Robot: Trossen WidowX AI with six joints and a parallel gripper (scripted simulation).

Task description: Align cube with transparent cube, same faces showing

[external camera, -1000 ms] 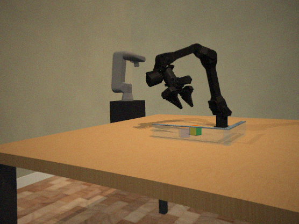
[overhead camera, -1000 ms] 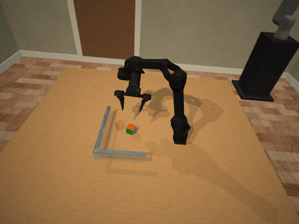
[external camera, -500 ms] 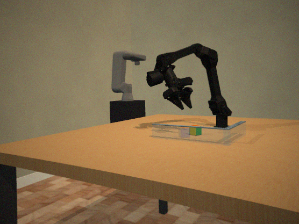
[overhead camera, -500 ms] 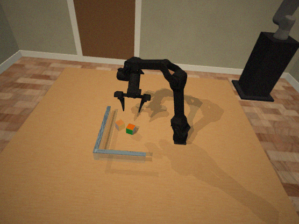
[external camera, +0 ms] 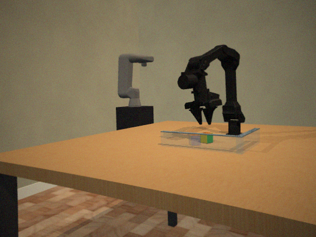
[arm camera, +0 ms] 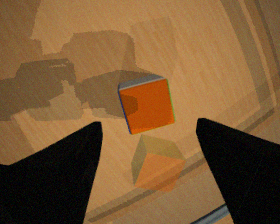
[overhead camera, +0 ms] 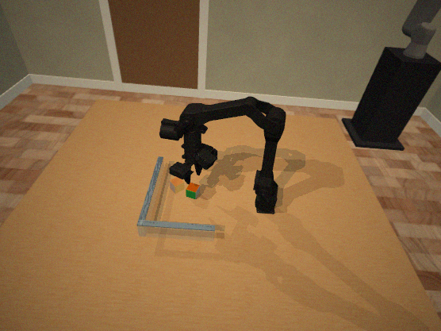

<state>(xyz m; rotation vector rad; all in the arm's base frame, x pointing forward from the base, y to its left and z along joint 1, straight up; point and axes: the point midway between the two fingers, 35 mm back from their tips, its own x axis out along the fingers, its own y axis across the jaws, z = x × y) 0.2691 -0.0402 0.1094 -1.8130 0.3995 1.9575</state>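
Right now the transparent cube is 9 cm below my hand, 6 cm ahead of it and 1 cm to the right of it.
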